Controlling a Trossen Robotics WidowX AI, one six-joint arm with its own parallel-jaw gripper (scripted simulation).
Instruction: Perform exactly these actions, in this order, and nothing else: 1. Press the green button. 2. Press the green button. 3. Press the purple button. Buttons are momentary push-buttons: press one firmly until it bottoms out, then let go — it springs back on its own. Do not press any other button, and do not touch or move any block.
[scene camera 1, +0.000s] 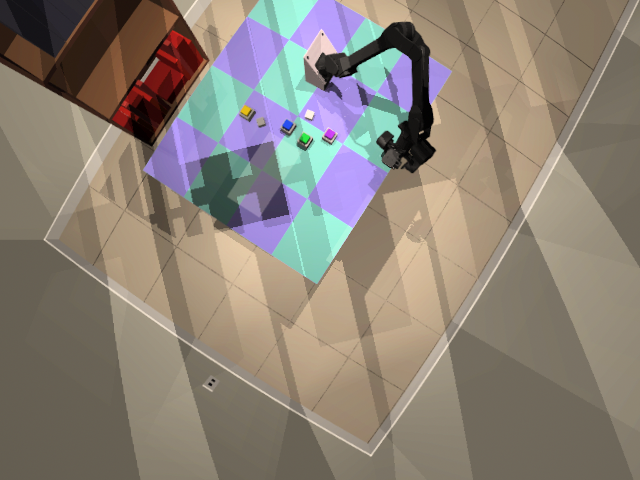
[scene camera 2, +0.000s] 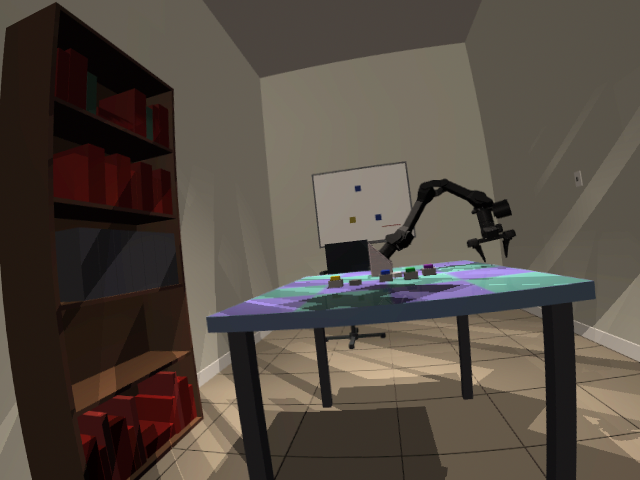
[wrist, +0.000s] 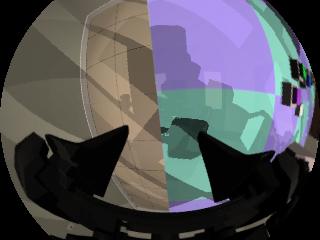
Note:
The gripper (scene camera 1: 393, 161) is open and holds nothing.
The gripper is seen too in scene camera 2 (scene camera 2: 495, 259) and in the wrist view (wrist: 164, 132).

